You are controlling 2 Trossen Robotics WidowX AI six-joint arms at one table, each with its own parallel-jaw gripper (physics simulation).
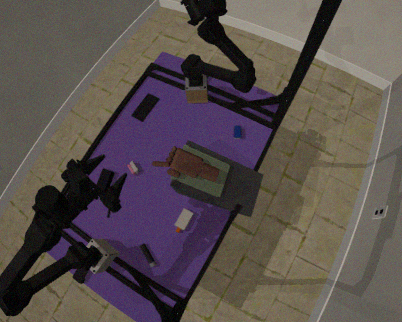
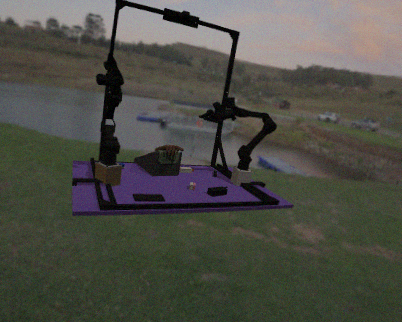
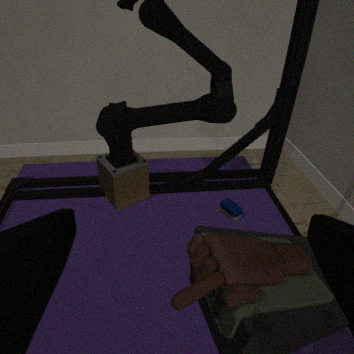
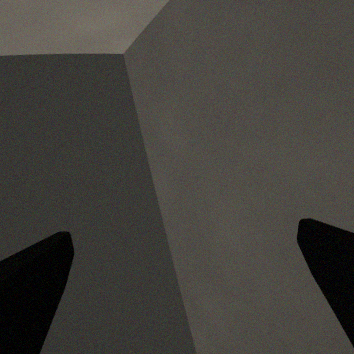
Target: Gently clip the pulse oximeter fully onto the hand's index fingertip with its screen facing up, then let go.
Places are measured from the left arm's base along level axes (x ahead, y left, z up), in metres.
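Pixels of known places: left gripper, fingertip midpoint: (image 1: 115, 164) (image 2: 201, 118) (image 3: 194, 223); right gripper, fingertip midpoint: (image 2: 111, 57) (image 4: 186, 236); left arm's base at its link origin: (image 1: 93, 256) (image 2: 242, 169); right arm's base at its link origin: (image 1: 195, 80) (image 2: 108, 163) (image 3: 121, 158).
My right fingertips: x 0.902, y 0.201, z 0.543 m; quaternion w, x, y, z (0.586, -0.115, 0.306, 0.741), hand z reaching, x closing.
Observation:
For each thing: its top centre in the pictures, then the offset to it from my right fingertips.
- flat black slab at its top centre: (image 2: 148, 196) (image 1: 145, 106) 0.245 m back, 0.111 m left, 0.640 m down
- black box at its top centre: (image 1: 102, 180) (image 2: 217, 188) 0.653 m back, 0.010 m left, 0.613 m down
- white block with an orange end, top centre: (image 1: 182, 221) 0.573 m back, 0.388 m right, 0.621 m down
- dark cylinder at its top centre: (image 1: 147, 255) 0.774 m back, 0.356 m right, 0.621 m down
A brown model hand (image 1: 194, 165) (image 2: 170, 148) (image 3: 250, 260) lies on a green-topped grey stand (image 1: 245, 187) (image 2: 150, 162), its index finger (image 1: 160, 163) (image 3: 185, 298) sticking out bare. Two small things could be the pulse oximeter, and I cannot tell which: a white-and-pink one (image 1: 132, 167) (image 2: 192, 186) on the table off the fingertip, and a blue one with a pale underside (image 1: 237, 132) (image 3: 231, 208) beyond the stand. My left gripper (image 1: 115, 165) (image 2: 202, 116) (image 3: 194, 223) is open and empty, high above the table. My right gripper (image 4: 186, 236) is open and empty, raised far from the hand.
A flat black slab (image 1: 145, 107) (image 2: 148, 197), a black box (image 2: 217, 191), a white block with an orange end (image 1: 184, 219) and a dark cylinder (image 1: 148, 255) lie on the purple table. Black rails and posts frame it; the right arm's base block (image 1: 196, 95) (image 3: 125, 185) stands at one end.

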